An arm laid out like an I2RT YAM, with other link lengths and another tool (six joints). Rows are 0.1 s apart.
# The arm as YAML. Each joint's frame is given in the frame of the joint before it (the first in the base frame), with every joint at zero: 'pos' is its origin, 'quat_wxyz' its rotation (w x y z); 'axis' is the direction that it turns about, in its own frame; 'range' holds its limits. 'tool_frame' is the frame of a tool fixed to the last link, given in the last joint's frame.
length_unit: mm
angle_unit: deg
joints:
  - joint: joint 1
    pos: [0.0, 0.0, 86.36]
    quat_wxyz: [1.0, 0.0, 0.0, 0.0]
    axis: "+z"
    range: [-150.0, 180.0]
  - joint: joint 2
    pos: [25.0, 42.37, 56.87]
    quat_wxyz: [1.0, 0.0, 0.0, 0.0]
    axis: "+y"
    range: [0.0, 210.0]
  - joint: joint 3
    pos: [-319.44, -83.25, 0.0]
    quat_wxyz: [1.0, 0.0, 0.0, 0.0]
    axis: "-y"
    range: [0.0, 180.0]
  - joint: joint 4
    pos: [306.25, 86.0, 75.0]
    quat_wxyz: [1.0, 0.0, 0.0, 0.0]
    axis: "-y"
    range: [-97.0, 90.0]
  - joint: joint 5
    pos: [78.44, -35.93, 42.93]
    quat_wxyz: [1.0, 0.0, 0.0, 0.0]
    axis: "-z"
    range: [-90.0, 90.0]
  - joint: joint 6
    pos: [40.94, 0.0, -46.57]
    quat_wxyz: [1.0, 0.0, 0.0, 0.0]
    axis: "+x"
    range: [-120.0, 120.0]
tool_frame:
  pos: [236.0, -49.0, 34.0]
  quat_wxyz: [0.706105, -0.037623, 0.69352, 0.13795]
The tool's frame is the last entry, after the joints.
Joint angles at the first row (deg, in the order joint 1, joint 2, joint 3, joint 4, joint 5, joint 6):
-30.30 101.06 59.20 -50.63 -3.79 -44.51
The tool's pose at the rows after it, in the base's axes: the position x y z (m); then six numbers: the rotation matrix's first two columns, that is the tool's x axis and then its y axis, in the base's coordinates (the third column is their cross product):
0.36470 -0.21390 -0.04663 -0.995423 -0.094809 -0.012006 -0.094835 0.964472 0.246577
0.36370 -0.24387 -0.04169 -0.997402 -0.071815 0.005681 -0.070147 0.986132 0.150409
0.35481 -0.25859 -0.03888 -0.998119 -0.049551 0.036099 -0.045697 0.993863 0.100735
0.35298 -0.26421 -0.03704 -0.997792 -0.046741 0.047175 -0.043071 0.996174 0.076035
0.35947 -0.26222 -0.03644 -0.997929 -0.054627 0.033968 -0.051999 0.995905 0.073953
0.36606 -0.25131 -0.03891 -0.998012 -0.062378 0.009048 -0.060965 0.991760 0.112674
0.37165 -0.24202 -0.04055 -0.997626 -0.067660 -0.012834 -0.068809 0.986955 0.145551
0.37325 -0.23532 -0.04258 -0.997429 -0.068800 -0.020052 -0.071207 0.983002 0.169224
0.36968 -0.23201 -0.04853 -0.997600 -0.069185 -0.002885 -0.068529 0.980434 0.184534
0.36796 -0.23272 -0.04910 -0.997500 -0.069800 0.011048 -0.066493 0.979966 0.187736
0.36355 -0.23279 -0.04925 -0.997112 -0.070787 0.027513 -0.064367 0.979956 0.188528
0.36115 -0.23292 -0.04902 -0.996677 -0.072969 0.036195 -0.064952 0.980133 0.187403
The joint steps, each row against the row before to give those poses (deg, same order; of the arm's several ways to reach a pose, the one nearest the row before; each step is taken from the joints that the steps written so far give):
0.00 0.00 0.00 3.06 3.41 0.57
0.00 0.00 0.02 2.34 5.22 1.18
0.02 0.00 0.00 0.02 3.41 1.07
0.24 0.00 0.00 0.20 1.55 0.26
0.46 0.00 0.00 0.70 -0.30 0.02
-0.02 0.00 0.00 0.02 -2.67 -0.24
-0.05 0.00 0.00 0.02 -2.29 -0.19
0.00 0.15 0.05 -0.31 -1.38 -0.01
0.02 0.92 0.26 -0.65 -0.20 0.00
-0.02 0.57 0.74 -0.94 0.29 -0.06
0.00 0.15 0.28 -0.94 0.48 -0.07
0.02 0.00 0.09 -0.46 0.32 -0.11

